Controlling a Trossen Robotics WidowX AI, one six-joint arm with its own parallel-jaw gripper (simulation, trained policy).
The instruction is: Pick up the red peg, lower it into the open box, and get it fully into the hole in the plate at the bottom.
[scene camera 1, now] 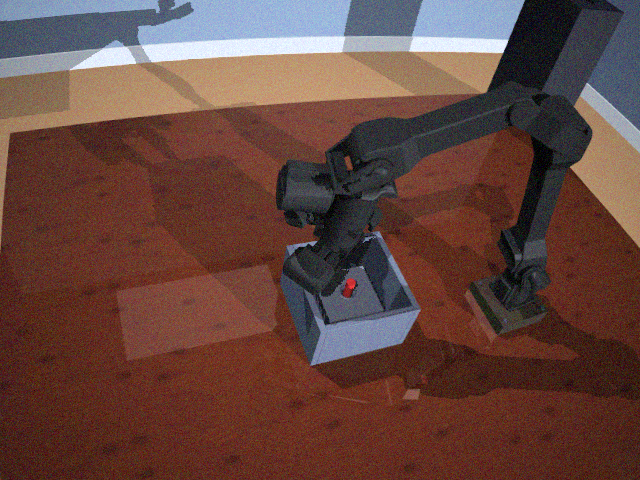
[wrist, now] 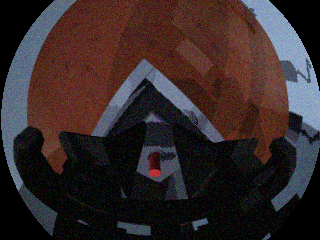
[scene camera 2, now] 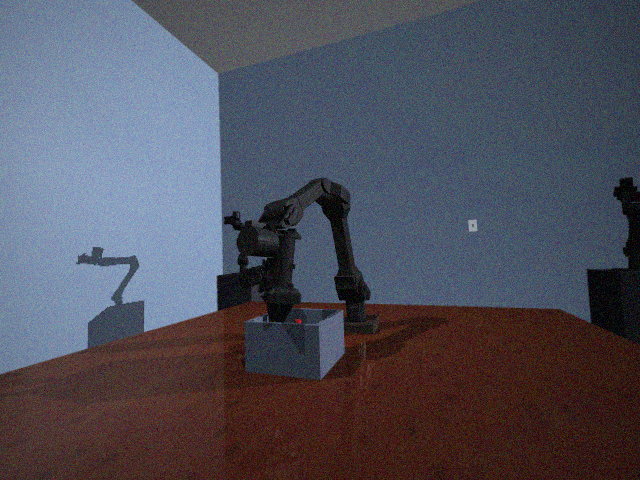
The pictures show: my gripper and a plate.
My gripper is seen too in the wrist view and in scene camera 2.
